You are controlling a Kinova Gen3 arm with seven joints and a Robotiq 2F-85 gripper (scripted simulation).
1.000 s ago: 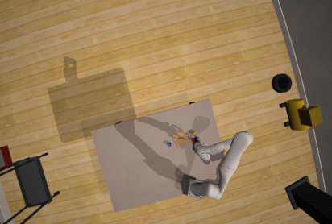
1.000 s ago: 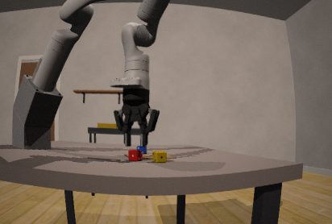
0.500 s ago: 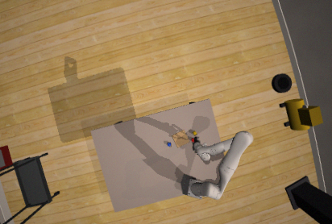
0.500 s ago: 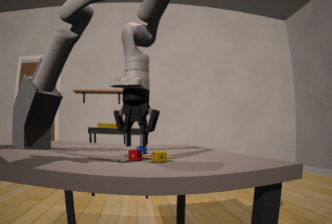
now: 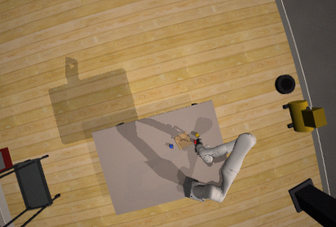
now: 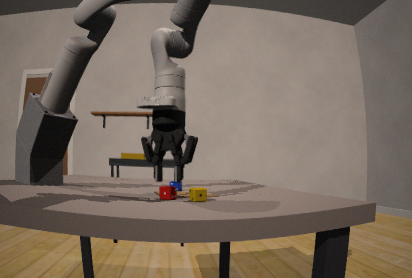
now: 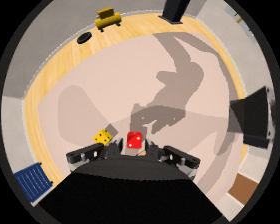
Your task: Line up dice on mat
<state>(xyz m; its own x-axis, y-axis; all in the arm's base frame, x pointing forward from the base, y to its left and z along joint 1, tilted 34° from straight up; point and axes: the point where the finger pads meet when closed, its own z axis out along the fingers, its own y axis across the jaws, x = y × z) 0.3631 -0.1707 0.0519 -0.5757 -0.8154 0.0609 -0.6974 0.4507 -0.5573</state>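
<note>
Now: the red die 40 mm below my hand. The rest, counted from my hand: yellow die 60 mm ahead, 40 mm to the right, 40 mm below; tan mat 60 mm ahead, 110 mm to the left, 60 mm below; blue die 70 mm ahead, 240 mm to the left, 40 mm below.
</note>
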